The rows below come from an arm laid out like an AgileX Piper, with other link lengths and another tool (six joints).
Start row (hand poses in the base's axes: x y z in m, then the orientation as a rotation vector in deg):
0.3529, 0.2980, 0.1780, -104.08, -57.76, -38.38
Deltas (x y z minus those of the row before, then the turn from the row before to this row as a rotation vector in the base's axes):
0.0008, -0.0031, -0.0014, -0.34, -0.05, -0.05
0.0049, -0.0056, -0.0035, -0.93, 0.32, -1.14
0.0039, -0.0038, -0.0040, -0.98, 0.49, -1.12
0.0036, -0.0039, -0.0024, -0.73, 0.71, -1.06
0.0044, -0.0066, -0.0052, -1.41, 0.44, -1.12
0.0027, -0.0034, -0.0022, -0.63, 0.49, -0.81
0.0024, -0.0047, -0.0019, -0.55, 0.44, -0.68
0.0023, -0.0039, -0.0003, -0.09, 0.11, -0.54
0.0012, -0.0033, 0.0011, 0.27, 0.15, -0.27
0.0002, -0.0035, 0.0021, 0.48, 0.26, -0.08
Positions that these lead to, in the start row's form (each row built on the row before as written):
0.3537, 0.2949, 0.1766, -104.40, -57.92, -38.32
0.3586, 0.2893, 0.1731, -105.96, -57.20, -38.33
0.3625, 0.2855, 0.1691, -107.58, -56.40, -38.13
0.3661, 0.2816, 0.1667, -108.97, -55.37, -37.77
0.3705, 0.2750, 0.1615, -110.94, -54.79, -37.46
0.3732, 0.2716, 0.1593, -112.05, -54.06, -37.19
0.3756, 0.2669, 0.1574, -113.00, -53.43, -36.92
0.3779, 0.2630, 0.1571, -113.41, -52.90, -37.08
0.3791, 0.2597, 0.1582, -113.35, -52.42, -37.17
0.3793, 0.2562, 0.1603, -113.01, -51.95, -37.11

